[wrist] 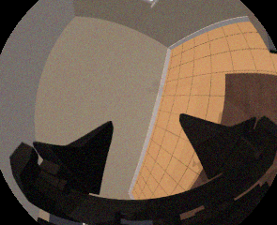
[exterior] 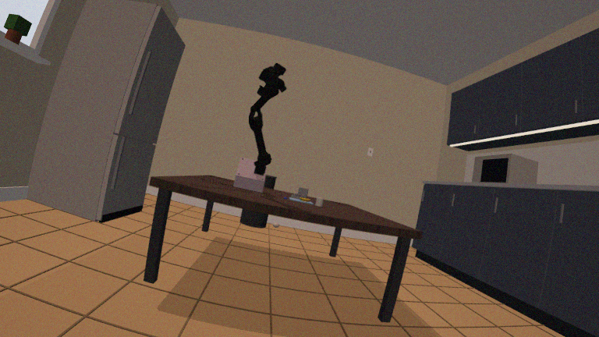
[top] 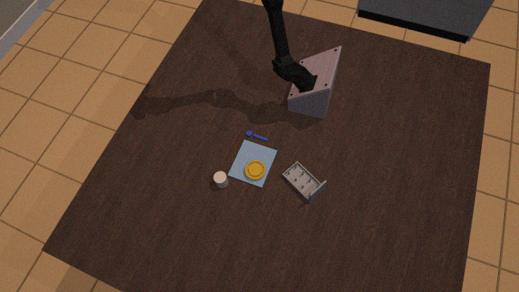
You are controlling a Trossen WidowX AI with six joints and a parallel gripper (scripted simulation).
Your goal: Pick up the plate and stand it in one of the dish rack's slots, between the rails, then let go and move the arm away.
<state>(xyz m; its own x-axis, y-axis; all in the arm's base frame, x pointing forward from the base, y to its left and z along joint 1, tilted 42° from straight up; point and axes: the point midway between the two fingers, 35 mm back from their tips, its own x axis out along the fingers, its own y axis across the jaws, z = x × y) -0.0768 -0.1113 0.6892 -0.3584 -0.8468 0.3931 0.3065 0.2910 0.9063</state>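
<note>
Now: gripper tip 40 cm short of the yellow plate, 48 cm to the right of it and 55 cm above it. From my gripper tip the other things lie so: cream cup 47 cm ahead, 38 cm to the left, 54 cm below; grey dish rack 38 cm ahead, 65 cm to the left, 54 cm below; light blue mat 37 cm ahead, 46 cm to the left, 57 cm below.
</note>
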